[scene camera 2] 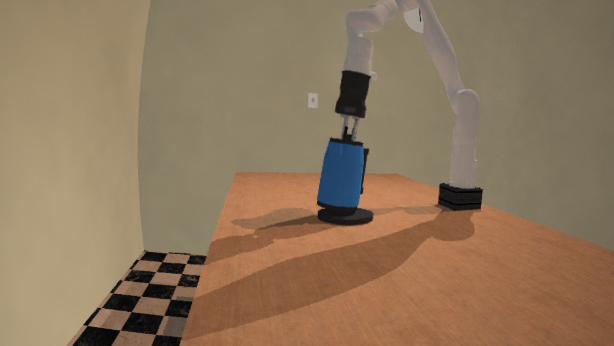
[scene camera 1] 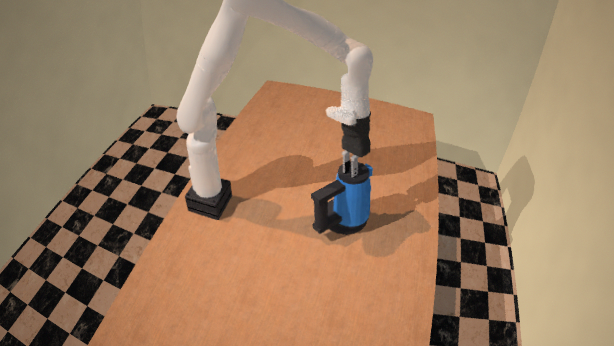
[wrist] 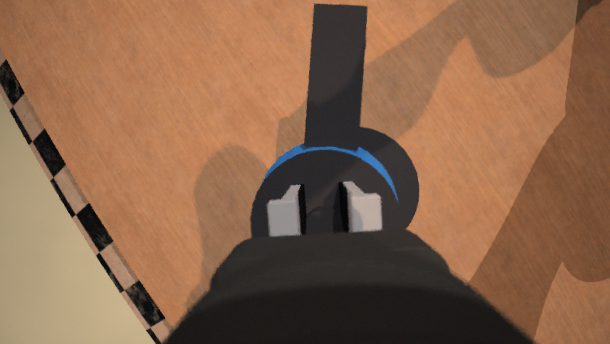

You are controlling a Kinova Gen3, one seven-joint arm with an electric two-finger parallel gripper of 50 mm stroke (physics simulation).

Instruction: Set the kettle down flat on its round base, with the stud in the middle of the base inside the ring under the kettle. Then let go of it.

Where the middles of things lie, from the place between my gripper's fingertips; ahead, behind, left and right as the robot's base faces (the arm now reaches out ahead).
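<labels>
With the blue kettle (scene camera 2: 341, 183) in sight, I find my gripper 8 cm above it, 1 cm to the left of it and 1 cm short of it. The round black base (scene camera 2: 361, 216) is 19 cm below my hand and 3 cm to the left of it.
</labels>
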